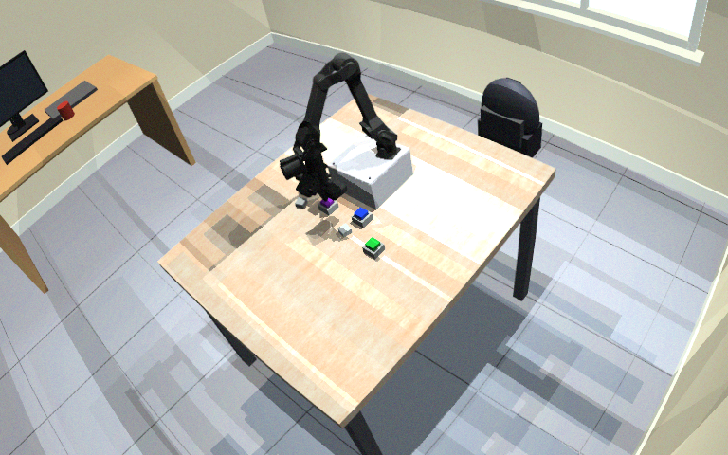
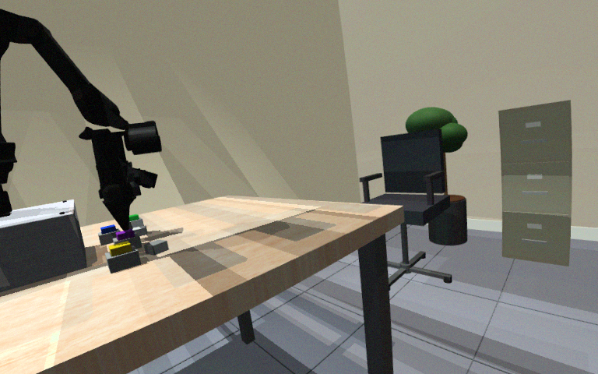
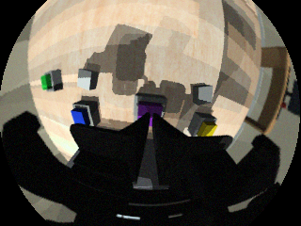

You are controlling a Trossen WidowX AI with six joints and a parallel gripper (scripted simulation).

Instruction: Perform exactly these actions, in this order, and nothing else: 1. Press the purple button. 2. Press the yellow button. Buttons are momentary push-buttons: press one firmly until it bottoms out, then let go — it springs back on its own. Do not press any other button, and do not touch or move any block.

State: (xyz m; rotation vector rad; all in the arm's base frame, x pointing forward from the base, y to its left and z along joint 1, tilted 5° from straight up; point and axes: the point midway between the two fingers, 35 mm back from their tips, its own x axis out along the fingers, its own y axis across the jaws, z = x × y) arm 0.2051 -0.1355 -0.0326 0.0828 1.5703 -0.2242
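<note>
My gripper tip is 1 cm above the purple button. Also, from my gripper tip: yellow button: 5 cm behind, 11 cm to the right, 1 cm below; then blue button: 14 cm to the left, 1 cm below; then green button: 9 cm ahead, 23 cm to the left, 1 cm below.
</note>
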